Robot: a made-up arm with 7 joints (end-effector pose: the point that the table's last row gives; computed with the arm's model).
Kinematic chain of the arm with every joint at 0, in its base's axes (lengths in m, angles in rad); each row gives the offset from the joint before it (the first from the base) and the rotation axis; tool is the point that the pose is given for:
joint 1: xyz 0 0 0.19 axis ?
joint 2: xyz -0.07 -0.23 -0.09 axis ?
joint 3: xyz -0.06 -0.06 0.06 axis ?
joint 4: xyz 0.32 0 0.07 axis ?
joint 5: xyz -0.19 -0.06 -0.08 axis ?
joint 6: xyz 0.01 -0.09 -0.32 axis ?
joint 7: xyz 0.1 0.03 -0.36 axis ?
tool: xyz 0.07 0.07 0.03
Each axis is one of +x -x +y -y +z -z.
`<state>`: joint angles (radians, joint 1 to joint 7).
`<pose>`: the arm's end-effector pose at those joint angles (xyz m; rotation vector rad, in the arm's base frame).
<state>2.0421 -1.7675 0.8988 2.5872 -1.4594 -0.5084 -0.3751</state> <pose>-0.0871 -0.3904 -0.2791 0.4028 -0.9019 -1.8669</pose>
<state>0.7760 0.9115 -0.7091 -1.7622 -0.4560 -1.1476 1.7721</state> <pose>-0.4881 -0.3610 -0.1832 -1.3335 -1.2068 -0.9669</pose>
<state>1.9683 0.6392 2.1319 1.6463 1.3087 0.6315 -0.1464</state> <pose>-0.5764 0.4919 0.5989 0.5708 2.6149 0.1669</pose>
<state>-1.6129 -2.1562 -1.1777 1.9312 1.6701 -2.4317 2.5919</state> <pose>-0.0025 0.1241 0.4861 0.3507 -0.2375 2.6178</pose>
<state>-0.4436 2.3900 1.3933 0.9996 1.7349 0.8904 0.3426</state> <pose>-0.3026 -0.2352 -0.5007 0.5539 -0.5448 2.7199</pose>
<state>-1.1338 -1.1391 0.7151 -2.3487 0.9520 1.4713 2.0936</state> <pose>0.1976 0.2659 -0.1866 -1.2785 -0.3960 -0.9676</pose>
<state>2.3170 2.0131 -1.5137 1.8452 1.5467 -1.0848 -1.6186</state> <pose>-0.0817 -0.5190 -0.0645 1.0104 -1.1208 -0.9227</pose>
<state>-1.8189 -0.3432 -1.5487 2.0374 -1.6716 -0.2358 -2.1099</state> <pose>-0.2957 -0.5309 0.6303 1.2613 -1.4004 0.0634</pose>
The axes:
joint 1: +x
joint 2: -z
joint 3: +y
joint 4: +x
joint 5: -y
joint 6: -x
joint 7: -y

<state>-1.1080 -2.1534 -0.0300 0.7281 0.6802 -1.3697 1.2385</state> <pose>-0.4203 -0.0510 0.2426 1.0166 0.7048 -0.4638</pose>
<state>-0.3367 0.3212 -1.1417 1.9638 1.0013 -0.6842 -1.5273</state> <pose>-0.1216 0.1692 0.9348 0.8456 -0.6997 1.8736</pose>
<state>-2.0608 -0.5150 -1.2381 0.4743 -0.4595 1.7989 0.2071</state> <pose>0.5146 0.0212 0.4220 2.4055 0.7579 -1.5594</pose>
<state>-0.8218 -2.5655 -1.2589 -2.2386 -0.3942 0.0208 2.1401</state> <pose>0.7384 -0.0059 0.2951 -0.6626 2.4662 -1.3735</pose>
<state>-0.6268 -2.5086 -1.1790 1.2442 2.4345 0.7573 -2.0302</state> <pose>0.1350 0.6045 0.2389 1.4006 2.1459 0.8250</pose>
